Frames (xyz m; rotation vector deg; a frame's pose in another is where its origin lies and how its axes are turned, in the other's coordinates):
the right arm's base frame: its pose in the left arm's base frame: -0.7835 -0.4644 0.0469 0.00 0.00 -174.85
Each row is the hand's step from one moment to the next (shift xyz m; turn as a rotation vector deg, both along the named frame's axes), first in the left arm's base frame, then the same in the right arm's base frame.
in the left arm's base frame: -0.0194 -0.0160 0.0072 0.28 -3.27 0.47
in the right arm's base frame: 0.0208 0.0142 0.0072 0.01 3.28 0.47
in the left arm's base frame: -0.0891 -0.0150 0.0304 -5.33 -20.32 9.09
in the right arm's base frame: 0.0901 0.0069 0.0304 7.13 19.76 9.09
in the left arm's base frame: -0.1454 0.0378 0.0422 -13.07 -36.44 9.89
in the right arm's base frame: 0.1414 -0.0507 0.0422 16.29 35.12 9.89
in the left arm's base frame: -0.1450 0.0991 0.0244 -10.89 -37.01 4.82
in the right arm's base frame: 0.1355 -0.1117 0.0244 14.17 35.88 4.82
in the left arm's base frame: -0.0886 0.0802 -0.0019 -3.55 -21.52 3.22
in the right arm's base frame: 0.0810 -0.0878 -0.0019 5.47 21.11 3.22
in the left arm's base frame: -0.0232 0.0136 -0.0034 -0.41 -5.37 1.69
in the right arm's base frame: 0.0219 -0.0156 -0.0034 0.89 5.31 1.69
